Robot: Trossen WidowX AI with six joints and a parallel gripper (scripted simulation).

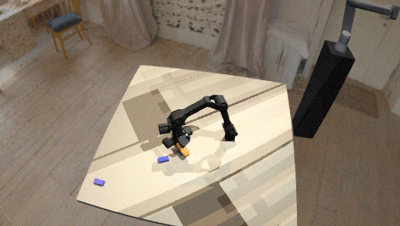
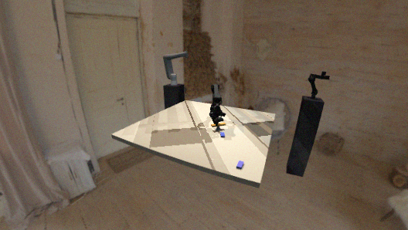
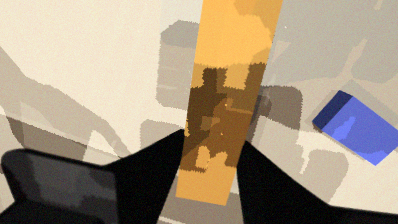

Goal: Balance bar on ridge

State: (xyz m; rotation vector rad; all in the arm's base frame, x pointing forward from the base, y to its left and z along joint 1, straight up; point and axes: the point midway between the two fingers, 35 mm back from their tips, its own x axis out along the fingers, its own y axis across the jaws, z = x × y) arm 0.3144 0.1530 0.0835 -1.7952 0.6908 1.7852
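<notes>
Right now my gripper tip is 20 mm to the right of the orange bar and 20 mm past it. The rest, counted from my gripper tip: blue block 100 mm to the left, 70 mm ahead, 40 mm below.
</notes>
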